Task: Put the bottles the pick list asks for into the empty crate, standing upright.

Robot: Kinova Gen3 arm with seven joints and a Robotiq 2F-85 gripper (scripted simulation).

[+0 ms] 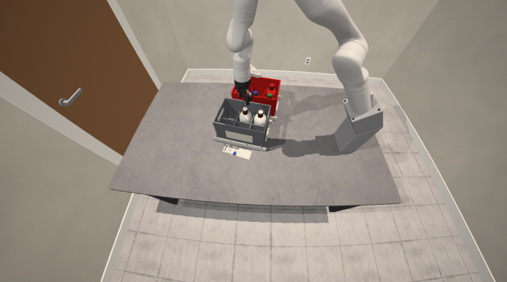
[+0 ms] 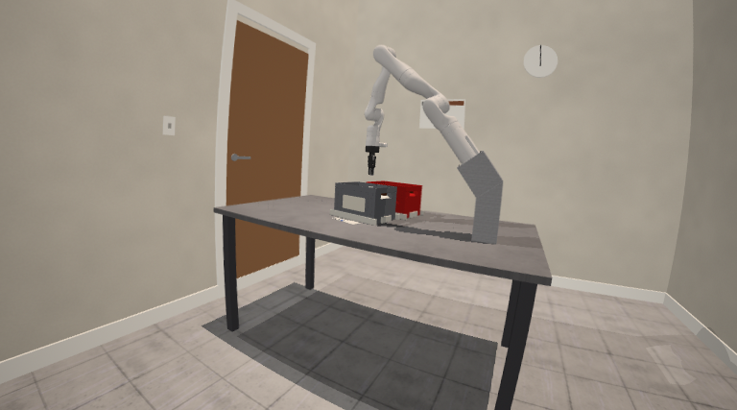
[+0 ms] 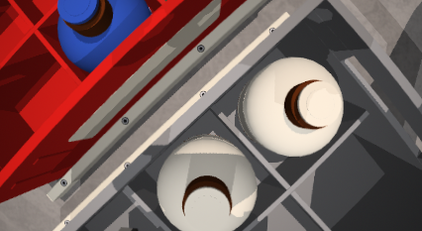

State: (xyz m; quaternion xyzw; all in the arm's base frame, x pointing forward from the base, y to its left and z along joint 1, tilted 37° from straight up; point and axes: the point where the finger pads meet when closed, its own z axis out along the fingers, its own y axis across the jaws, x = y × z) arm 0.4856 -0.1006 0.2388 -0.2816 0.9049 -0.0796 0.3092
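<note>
My gripper is now 50 mm past the blue-label bottle, 140 mm to the left of it and 150 mm above it. Also, from my hand: red crate (60 mm behind, 180 mm to the right, 160 mm below); green-label bottle (140 mm behind, 120 mm to the right, 150 mm below); grey crate (40 mm to the left, 160 mm below).
</note>
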